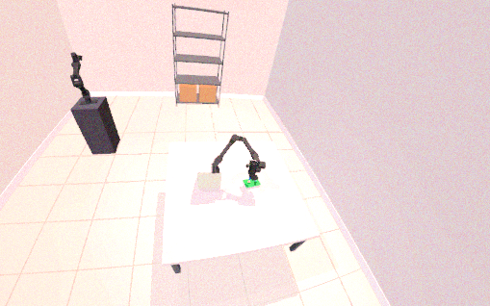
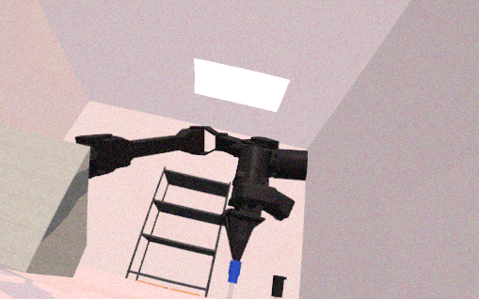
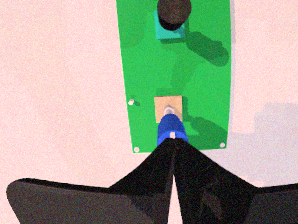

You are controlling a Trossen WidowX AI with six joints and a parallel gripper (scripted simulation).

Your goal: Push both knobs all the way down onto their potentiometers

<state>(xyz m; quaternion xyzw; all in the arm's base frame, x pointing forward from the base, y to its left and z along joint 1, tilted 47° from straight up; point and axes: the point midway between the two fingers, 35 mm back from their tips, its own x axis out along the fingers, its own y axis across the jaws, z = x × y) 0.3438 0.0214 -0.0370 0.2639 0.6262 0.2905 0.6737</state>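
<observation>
Now: gripper tip 1 cm above the blue knob. Also, from my gripper tip: black knob 7 cm ahead, 2 cm below.
</observation>
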